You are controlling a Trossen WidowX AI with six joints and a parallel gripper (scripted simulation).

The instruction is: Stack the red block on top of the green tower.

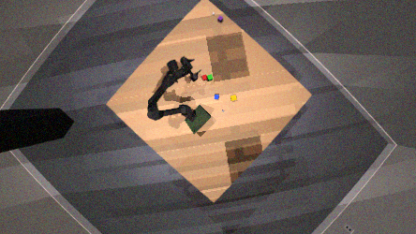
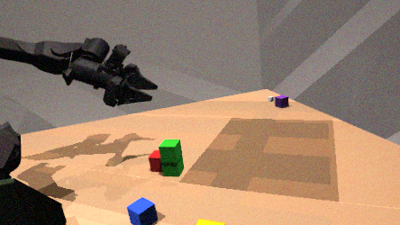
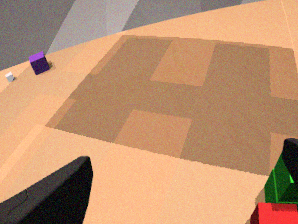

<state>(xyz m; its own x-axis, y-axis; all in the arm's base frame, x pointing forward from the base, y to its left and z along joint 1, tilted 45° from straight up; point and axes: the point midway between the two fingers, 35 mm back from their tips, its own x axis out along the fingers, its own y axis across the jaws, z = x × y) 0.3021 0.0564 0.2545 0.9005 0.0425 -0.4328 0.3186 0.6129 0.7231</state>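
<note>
The red block is 30 mm behind my gripper tip, 80 mm to the right of it and 150 mm below it. The rest, counted from my gripper tip: purple block (460 mm ahead, 140 mm to the left, 150 mm below); blue block (90 mm behind, 260 mm to the right, 150 mm below); yellow block (10 mm behind, 370 mm to the right, 150 mm below).
</note>
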